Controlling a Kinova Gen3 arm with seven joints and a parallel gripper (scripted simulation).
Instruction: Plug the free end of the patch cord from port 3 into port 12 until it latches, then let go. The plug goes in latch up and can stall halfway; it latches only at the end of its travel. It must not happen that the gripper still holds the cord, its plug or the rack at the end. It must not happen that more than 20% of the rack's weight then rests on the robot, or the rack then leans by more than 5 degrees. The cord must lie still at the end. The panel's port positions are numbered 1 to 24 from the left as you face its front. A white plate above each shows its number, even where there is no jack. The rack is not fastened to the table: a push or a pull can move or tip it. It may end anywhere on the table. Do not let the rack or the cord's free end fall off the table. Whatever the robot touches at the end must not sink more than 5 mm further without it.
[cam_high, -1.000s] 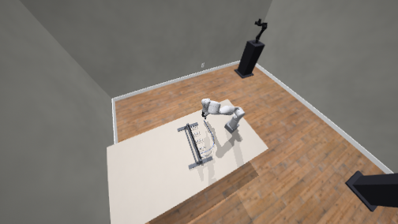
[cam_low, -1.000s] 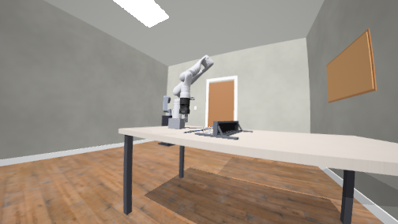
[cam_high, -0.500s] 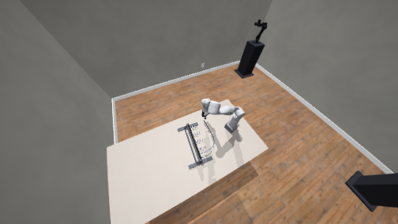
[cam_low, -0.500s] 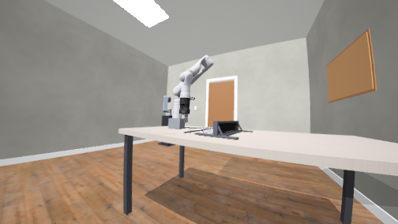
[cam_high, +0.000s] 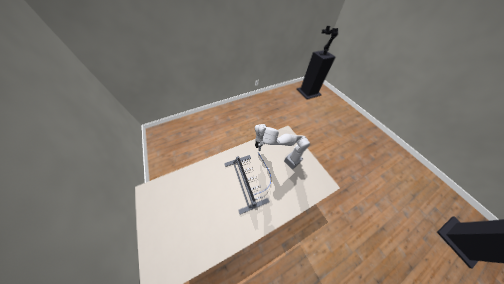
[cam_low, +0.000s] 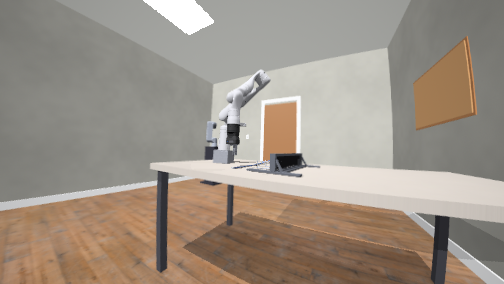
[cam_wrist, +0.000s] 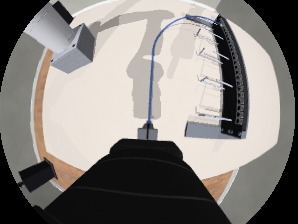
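Right now the plug is 10 mm to the right of my hand and 90 mm below it.
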